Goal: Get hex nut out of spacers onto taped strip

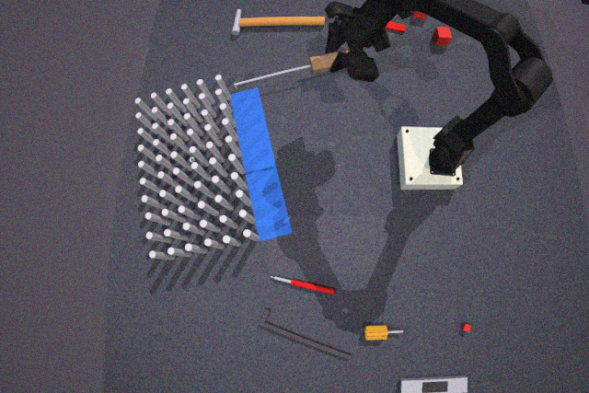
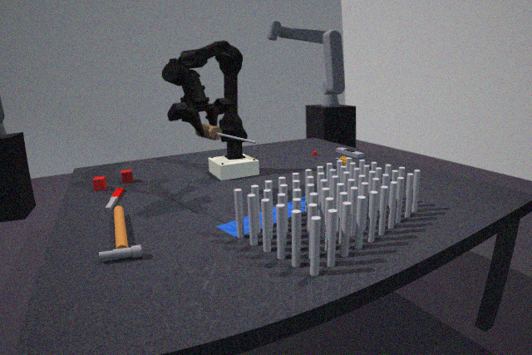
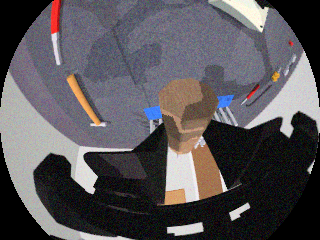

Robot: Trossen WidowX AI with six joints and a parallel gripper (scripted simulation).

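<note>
Now: the blue taped strip 190 mm below my gripper tip, 160 mm to the left of it and 160 mm ahead of it. Also, from my gripper tip: small red cube 540 mm to the left, 380 mm behind, 180 mm below; then red screwdriver 460 mm to the left, 180 mm below, 40 mm ahead; then yellow-handled screwdriver 560 mm to the left, 170 mm below, 170 mm behind.
</note>
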